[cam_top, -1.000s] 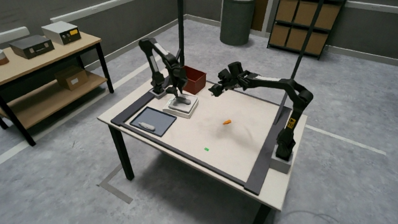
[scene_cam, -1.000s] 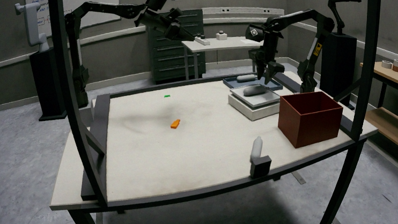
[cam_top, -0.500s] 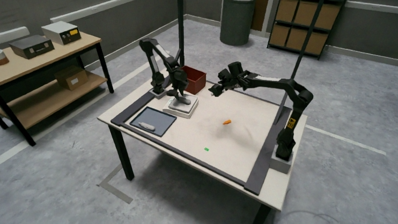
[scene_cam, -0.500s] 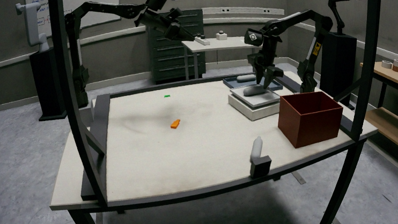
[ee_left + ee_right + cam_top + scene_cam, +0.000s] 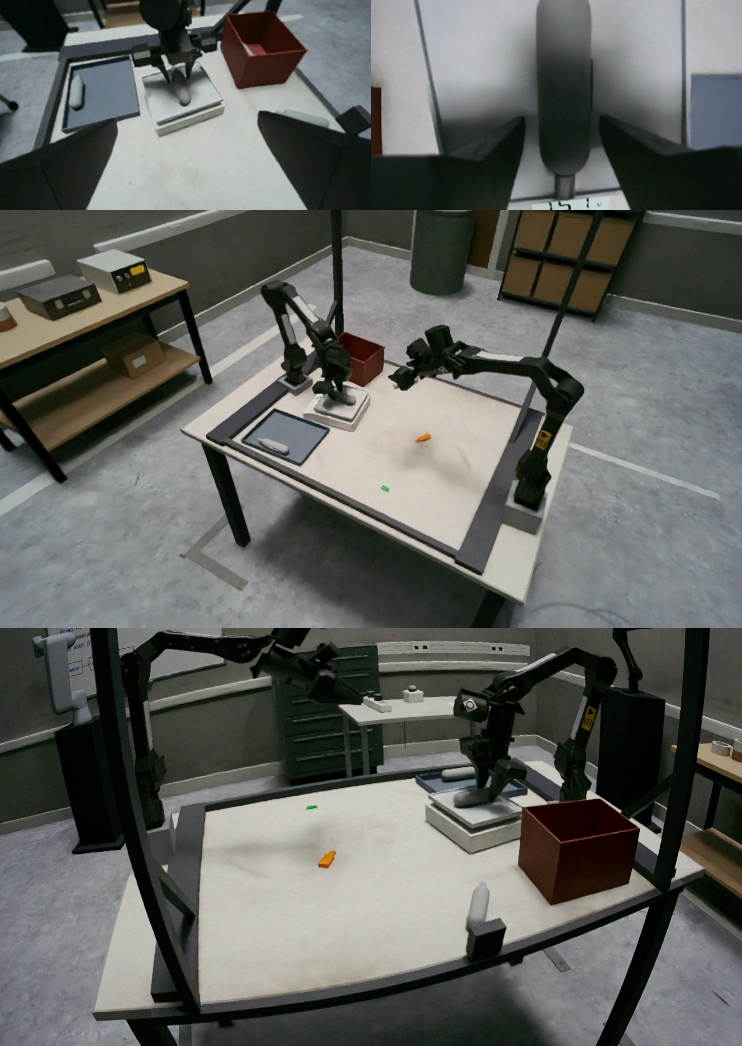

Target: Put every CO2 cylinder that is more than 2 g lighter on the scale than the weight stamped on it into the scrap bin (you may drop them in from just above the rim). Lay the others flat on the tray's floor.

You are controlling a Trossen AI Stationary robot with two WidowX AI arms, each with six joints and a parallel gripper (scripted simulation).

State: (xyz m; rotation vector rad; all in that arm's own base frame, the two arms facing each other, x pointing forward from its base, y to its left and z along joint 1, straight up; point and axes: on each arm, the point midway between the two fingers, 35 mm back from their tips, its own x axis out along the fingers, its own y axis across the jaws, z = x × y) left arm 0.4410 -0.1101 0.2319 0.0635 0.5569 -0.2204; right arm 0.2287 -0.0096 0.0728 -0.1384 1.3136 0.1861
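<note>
Right now the red scrap bin is 240 mm behind my right hand, 120 mm to the right of it and 70 mm below it. Round my right hand: small green piece 380 mm to the left, 180 mm ahead, 100 mm below; blue-grey tray 220 mm ahead, 100 mm below, 30 mm to the right; small orange piece 340 mm to the left, 100 mm below, 80 mm behind.
</note>
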